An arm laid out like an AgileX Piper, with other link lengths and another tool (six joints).
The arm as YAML. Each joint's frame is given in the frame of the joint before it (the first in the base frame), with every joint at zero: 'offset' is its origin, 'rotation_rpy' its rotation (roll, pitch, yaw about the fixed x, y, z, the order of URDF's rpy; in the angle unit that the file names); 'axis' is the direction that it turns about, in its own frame. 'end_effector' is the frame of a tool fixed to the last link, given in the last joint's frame.
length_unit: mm
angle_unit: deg
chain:
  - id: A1
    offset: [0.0, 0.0, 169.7]
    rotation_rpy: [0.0, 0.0, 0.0]
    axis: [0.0, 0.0, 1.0]
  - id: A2
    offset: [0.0, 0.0, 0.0]
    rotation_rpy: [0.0, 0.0, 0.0]
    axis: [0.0, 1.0, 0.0]
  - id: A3
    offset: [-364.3, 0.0, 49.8]
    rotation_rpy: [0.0, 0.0, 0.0]
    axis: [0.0, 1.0, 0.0]
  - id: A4
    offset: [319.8, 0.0, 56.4]
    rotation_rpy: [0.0, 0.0, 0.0]
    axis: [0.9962, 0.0, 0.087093]
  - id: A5
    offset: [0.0, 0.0, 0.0]
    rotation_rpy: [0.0, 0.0, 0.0]
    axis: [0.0, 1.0, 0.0]
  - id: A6
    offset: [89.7, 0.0, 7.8]
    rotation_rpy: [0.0, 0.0, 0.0]
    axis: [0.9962, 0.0, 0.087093]
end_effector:
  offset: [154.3, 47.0, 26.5]
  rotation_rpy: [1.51, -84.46, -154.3]
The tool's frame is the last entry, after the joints.
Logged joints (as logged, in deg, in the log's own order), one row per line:
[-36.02 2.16 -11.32 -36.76 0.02 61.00]
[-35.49 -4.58 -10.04 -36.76 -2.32 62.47]
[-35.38 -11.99 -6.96 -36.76 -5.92 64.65]
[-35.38 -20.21 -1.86 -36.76 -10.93 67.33]
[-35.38 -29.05 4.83 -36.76 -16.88 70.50]
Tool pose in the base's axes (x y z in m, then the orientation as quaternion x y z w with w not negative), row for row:
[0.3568 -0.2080 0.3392 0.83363 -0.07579 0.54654 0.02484]
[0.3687 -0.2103 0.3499 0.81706 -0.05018 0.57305 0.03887]
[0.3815 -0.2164 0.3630 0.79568 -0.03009 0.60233 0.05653]
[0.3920 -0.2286 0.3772 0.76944 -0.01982 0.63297 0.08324]
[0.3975 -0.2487 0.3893 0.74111 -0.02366 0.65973 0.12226]
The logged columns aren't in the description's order. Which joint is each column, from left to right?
Columns, left to right: A3, A5, A4, A1, A6, A2.
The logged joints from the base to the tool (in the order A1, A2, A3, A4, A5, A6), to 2 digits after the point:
[-36.76 61.00 -36.02 -11.32 2.16 0.02]
[-36.76 62.47 -35.49 -10.04 -4.58 -2.32]
[-36.76 64.65 -35.38 -6.96 -11.99 -5.92]
[-36.76 67.33 -35.38 -1.86 -20.21 -10.93]
[-36.76 70.50 -35.38 4.83 -29.05 -16.88]

